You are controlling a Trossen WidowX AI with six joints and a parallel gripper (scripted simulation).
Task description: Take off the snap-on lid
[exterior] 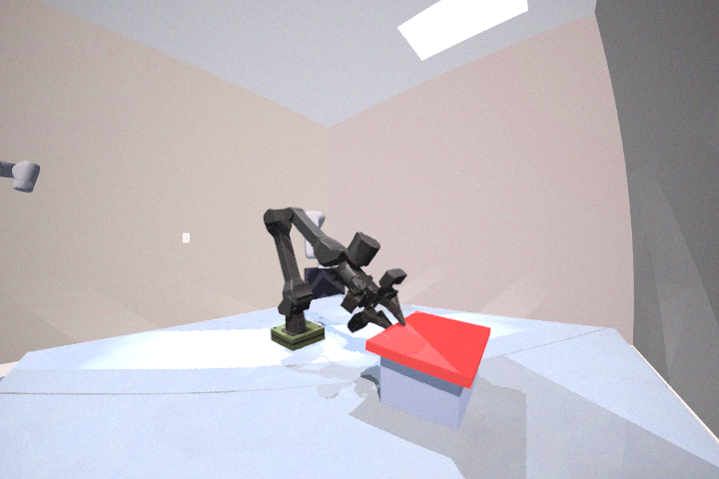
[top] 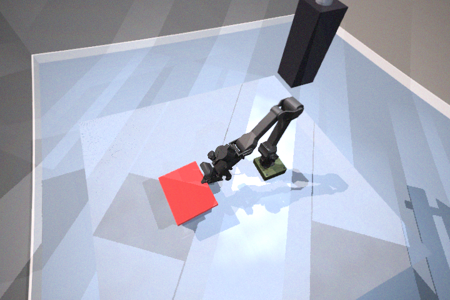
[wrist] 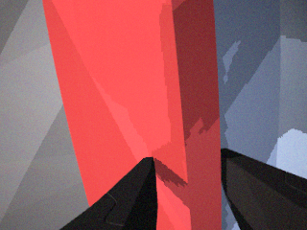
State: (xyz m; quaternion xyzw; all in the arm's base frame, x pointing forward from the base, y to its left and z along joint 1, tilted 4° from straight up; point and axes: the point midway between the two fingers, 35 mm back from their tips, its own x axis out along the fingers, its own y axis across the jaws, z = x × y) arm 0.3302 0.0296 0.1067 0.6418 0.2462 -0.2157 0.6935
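My gripper tip is 80 mm short of the red lid and 10 mm to the right of it. The rest, counted from my gripper tip: box: 80 mm ahead, 60 mm below, 10 mm to the left.
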